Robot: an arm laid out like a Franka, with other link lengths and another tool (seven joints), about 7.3 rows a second.
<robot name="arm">
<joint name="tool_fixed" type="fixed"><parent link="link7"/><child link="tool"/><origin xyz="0.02 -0.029 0.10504" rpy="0 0.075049 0.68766"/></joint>
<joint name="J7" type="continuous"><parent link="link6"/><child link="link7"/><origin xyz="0.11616 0 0" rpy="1.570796 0 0"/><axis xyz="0 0 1"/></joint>
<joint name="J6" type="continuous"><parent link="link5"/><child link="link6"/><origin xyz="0 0 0" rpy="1.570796 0 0"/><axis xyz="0 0 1"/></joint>
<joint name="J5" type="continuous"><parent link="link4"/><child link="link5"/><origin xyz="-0.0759 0.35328 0" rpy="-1.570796 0 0"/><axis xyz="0 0 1"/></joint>
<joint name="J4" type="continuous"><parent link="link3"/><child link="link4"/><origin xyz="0.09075 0 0" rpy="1.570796 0 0"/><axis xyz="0 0 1"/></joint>
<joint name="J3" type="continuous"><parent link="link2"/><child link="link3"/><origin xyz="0 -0.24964 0" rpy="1.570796 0 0"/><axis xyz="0 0 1"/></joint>
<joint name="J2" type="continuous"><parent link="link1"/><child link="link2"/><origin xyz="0 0 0" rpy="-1.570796 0 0"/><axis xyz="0 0 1"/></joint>
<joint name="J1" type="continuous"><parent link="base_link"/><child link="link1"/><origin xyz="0 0 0.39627" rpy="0 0 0"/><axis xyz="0 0 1"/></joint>
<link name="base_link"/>
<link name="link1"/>
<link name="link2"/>
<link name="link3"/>
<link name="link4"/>
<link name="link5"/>
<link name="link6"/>
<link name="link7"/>
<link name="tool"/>
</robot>
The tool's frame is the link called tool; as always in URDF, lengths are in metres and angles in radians. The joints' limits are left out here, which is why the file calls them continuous.
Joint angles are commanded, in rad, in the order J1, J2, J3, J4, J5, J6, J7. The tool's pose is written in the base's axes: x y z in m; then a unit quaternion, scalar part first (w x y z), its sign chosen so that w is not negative. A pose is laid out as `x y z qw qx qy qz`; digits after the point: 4 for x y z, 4 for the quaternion.
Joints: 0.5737 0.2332 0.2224 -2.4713 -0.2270 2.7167 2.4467
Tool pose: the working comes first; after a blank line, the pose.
Where each joint sits with the arm in this pose, in the base's axes (m; each line is computed from the numbers above, not from the rounded line before):
J1: 0.0000 0.0000 0.3963
J2: 0.0000 0.0000 0.3963
J3: 0.0485 0.0313 0.6392
J4: 0.1099 0.0949 0.6187
J5: 0.2543 0.2614 0.3323
J6: 0.2543 0.2614 0.3323
J7: 0.3174 0.3589 0.3345
the tool: 0.3537 0.3414 0.2312

0.3537 0.3414 0.2312 0.0138 0.4796 -0.8767 0.0342
